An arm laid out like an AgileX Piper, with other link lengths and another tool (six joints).
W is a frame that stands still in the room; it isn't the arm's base.
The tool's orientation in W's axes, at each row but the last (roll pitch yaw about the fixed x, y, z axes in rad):
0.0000 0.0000 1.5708
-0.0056 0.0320 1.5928
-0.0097 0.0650 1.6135
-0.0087 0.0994 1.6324
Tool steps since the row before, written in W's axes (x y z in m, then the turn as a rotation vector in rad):
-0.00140 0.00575 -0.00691 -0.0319 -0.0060 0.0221
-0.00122 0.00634 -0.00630 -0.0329 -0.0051 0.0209
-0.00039 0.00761 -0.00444 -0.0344 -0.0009 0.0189
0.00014 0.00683 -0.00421 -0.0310 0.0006 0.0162
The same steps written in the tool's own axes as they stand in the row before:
0.00575 0.00140 -0.00691 -0.0060 0.0319 0.0221
0.00656 0.00111 -0.00609 -0.0050 0.0329 0.0209
0.00789 0.00010 -0.00393 -0.0007 0.0342 0.0192
0.00719 -0.00053 -0.00352 0.0009 0.0308 0.0166

